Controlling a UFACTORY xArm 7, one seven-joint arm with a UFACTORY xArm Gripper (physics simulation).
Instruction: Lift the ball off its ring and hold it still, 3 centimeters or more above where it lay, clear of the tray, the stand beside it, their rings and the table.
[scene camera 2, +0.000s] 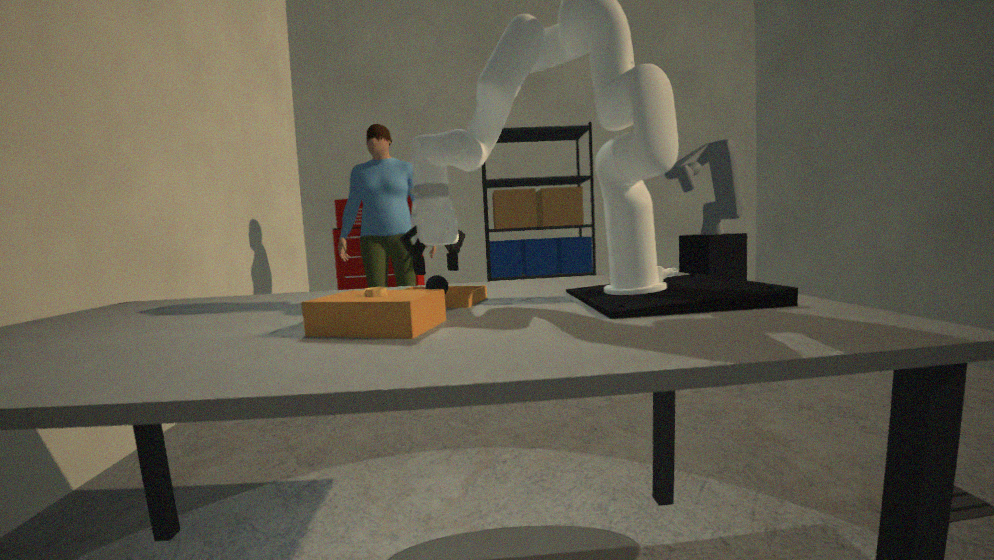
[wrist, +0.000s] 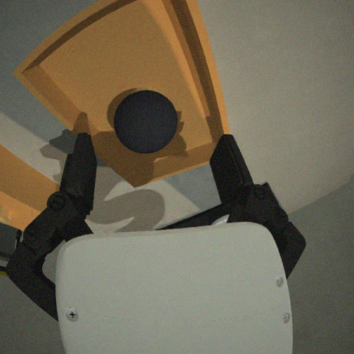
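Pixels of known places: gripper, fingertip midpoint: (scene camera 2: 437, 272); arm's base at its link origin: (scene camera 2: 634, 289).
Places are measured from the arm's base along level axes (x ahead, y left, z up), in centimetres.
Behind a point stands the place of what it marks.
The dark ball (scene camera 2: 436, 283) @[x 39.7, y -13.5, z 3.0 cm] (wrist: 145, 121) rests in the orange tray (scene camera 2: 470, 297) @[x 33.5, y -6.8, z 0.3 cm] (wrist: 65, 57), nearer its lower end in the wrist view. Its ring is mostly hidden beneath it. My gripper (scene camera 2: 436, 269) @[x 39.2, y -16.4, z 5.1 cm] (wrist: 156, 146) is wide open and empty, pointing down. The fingertips are a little above the ball in the scene view, one toward each side of it, not touching it. The orange stand (scene camera 2: 361, 320) @[x 53.5, y 12.7, z 1.1 cm] (wrist: 30, 195) is beside the tray, with a small yellowish ring (scene camera 2: 375, 292) @[x 51.4, y 8.2, z 4.6 cm] on its top.
The stand is in front of the tray in the scene view and hides part of it. The grey table (scene camera 2: 556, 361) @[x 30.8, y 34.7, z -1.6 cm] carries the black base plate (scene camera 2: 709, 295) @[x -4.1, y 17.2, z 0.7 cm] at the right. A person (scene camera 2: 386, 194) and a shelf rack (scene camera 2: 593, 201) are in the background.
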